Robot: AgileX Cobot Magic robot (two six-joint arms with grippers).
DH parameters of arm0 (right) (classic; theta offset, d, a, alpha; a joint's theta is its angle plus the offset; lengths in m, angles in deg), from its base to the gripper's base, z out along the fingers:
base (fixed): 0 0 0 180
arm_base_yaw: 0 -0.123 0 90
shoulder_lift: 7.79 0 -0.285 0
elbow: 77.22 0 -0.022 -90
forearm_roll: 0 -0.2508 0 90
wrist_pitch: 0 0 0.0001 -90
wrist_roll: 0 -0.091 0 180
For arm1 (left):
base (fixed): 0 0 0 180
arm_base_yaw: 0 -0.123 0 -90
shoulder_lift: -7.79 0 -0.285 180
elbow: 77.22 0 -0.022 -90
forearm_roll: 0 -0.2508 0 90
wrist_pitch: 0 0 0.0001 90
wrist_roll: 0 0.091 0 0
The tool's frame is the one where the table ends.
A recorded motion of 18 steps. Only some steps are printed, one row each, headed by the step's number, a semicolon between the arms.
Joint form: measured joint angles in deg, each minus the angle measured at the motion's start. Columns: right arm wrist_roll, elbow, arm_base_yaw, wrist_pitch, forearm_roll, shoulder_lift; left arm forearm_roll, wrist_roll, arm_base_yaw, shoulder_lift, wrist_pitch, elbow.
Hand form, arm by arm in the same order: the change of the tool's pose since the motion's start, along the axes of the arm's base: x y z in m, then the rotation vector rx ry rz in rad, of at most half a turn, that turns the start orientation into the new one. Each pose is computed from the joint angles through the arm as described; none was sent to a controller.
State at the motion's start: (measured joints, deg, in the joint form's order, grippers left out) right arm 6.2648 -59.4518 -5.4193 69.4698 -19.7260 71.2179; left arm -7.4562 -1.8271 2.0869 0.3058 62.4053 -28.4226
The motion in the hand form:
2: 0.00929 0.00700 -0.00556 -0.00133 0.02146 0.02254; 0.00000 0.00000 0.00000 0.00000 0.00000 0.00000
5: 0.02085 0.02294 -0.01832 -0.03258 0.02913 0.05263; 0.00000 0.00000 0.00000 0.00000 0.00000 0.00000
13: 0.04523 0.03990 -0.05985 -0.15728 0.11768 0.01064; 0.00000 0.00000 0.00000 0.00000 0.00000 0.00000
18: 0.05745 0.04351 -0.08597 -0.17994 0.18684 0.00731; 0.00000 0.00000 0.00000 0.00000 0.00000 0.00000
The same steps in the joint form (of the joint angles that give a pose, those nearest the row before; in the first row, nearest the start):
2: -0.06 -0.94 -1.52 -0.48 -0.06 2.60; 0.00 0.00 0.00 0.00 0.00 0.00
5: -1.95 -1.24 -5.68 -3.65 1.91 6.04; 0.00 0.00 0.00 0.00 0.00 0.00
13: -10.59 -1.29 -10.52 -8.03 9.52 14.89; 0.00 0.00 0.00 0.00 0.00 0.00
18: -10.99 -1.29 -10.63 -9.30 9.70 20.23; 0.00 0.00 0.00 0.00 0.00 0.00

